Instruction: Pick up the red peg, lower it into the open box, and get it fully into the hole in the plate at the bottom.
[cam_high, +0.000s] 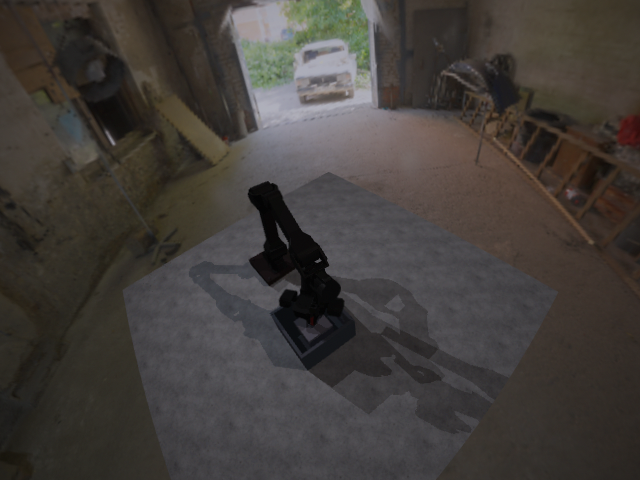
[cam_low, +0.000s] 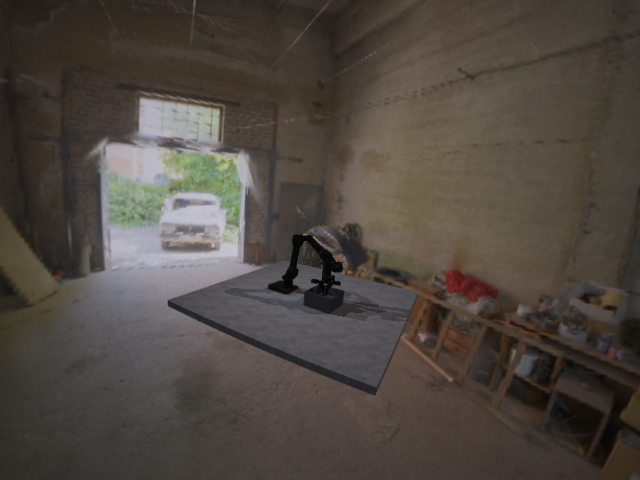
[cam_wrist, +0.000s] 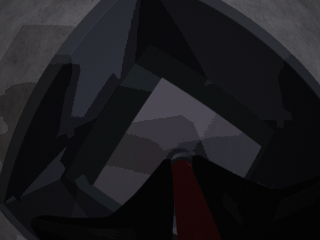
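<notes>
Now: gripper tip 10 mm past the red peg, 10 mm to the right of it and 30 mm below it. Round my gripper tip: light grey plate 20 mm below; dark grey box 40 mm below.
</notes>
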